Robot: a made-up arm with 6 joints. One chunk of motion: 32 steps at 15 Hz.
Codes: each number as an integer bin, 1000 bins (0 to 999) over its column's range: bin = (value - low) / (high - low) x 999, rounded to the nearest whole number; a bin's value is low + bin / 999 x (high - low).
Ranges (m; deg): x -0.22..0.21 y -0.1..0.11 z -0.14..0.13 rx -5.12..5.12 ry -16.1..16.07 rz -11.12..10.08
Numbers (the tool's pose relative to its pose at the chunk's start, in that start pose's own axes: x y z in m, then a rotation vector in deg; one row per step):
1: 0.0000 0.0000 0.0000 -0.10 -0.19 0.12
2: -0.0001 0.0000 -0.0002 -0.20 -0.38 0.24
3: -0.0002 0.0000 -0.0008 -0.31 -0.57 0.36
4: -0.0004 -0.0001 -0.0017 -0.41 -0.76 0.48
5: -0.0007 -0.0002 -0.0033 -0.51 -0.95 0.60
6: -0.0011 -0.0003 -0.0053 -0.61 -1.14 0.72
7: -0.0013 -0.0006 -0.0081 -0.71 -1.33 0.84
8: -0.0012 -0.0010 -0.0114 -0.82 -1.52 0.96
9: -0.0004 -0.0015 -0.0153 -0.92 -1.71 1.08
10: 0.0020 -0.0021 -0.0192 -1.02 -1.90 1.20
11: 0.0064 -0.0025 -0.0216 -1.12 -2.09 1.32
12: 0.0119 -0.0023 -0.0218 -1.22 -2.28 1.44
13: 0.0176 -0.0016 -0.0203 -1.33 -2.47 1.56
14: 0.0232 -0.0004 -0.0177 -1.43 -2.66 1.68
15: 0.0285 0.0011 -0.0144 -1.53 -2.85 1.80
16: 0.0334 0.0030 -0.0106 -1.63 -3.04 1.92
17: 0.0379 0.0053 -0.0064 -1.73 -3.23 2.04
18: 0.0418 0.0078 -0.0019 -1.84 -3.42 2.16
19: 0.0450 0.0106 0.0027 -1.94 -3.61 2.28
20: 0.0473 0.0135 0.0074 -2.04 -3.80 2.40
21: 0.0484 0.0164 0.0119 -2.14 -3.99 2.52
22: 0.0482 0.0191 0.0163 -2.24 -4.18 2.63
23: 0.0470 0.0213 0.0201 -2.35 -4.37 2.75
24: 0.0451 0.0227 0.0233 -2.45 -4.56 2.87
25: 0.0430 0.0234 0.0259 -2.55 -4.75 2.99
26: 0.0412 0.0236 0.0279 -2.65 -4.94 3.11
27: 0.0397 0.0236 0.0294 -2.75 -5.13 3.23
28: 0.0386 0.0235 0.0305 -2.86 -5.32 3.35
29: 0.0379 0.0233 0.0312 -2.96 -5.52 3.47
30: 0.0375 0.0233 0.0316 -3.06 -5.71 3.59
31: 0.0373 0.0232 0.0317 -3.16 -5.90 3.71
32: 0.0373 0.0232 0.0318 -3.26 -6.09 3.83
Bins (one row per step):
1: 511 476 518 490 494 530
2: 511 476 517 480 488 535
3: 511 476 515 469 482 541
4: 510 475 512 460 476 547
5: 509 475 506 450 470 552
6: 509 474 498 440 465 558
7: 508 473 488 430 459 564
8: 508 471 476 420 453 569
9: 510 469 461 410 447 575
10: 516 466 447 400 441 581
11: 526 464 438 390 435 586
12: 539 465 437 380 429 592
13: 552 468 443 370 423 598
14: 565 474 453 360 417 603
15: 577 481 465 350 411 609
16: 589 490 479 340 406 614
17: 599 501 494 331 400 620
18: 608 513 511 320 394 626
19: 616 526 528 310 388 631
20: 621 540 545 300 382 637
21: 624 554 562 291 376 643
22: 623 567 578 281 370 648
23: 620 577 592 270 364 654
24: 616 584 604 260 358 659
25: 611 587 614 251 352 665
26: 607 588 621 241 347 671
27: 603 588 627 231 341 676
28: 601 588 631 220 335 682
29: 599 587 633 211 329 688
30: 598 587 635 201 323 693
31: 598 586 635 191 317 699
32: 598 586 636 181 311 704

